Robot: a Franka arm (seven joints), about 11 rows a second.
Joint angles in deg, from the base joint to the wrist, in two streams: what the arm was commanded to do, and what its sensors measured. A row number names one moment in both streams.
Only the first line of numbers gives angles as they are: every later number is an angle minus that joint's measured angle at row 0.
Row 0, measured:
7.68, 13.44, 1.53, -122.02, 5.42, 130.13, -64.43
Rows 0 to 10, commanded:
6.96, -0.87, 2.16, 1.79, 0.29, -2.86, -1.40
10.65, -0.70, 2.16, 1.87, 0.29, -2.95, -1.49
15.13, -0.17, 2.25, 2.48, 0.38, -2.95, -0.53
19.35, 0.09, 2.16, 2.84, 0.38, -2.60, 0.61
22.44, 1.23, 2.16, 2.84, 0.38, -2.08, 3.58
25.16, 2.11, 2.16, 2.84, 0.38, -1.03, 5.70
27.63, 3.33, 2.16, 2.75, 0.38, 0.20, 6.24
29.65, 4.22, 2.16, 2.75, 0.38, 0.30, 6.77
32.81, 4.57, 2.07, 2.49, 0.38, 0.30, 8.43
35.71, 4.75, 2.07, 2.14, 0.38, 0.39, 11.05
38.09, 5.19, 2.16, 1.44, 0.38, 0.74, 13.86
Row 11, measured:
34.56, 4.80, 2.61, 1.86, 0.07, 0.33, 10.35
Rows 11 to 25, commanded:
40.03, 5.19, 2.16, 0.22, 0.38, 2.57, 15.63
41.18, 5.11, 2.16, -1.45, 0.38, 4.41, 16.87
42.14, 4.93, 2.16, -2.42, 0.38, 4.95, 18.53
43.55, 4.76, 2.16, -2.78, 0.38, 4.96, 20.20
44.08, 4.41, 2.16, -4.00, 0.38, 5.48, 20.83
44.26, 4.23, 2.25, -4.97, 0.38, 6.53, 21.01
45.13, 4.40, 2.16, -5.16, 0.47, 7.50, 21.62
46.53, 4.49, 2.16, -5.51, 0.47, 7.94, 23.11
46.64, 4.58, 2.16, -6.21, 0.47, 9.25, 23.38
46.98, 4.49, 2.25, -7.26, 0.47, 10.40, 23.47
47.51, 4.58, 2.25, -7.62, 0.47, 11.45, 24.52
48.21, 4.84, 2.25, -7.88, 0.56, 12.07, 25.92
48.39, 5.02, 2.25, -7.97, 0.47, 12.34, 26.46
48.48, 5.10, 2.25, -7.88, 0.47, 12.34, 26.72
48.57, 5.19, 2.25, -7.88, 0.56, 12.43, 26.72
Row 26, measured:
47.79, 5.42, 2.64, -7.20, 0.07, 11.52, 25.79
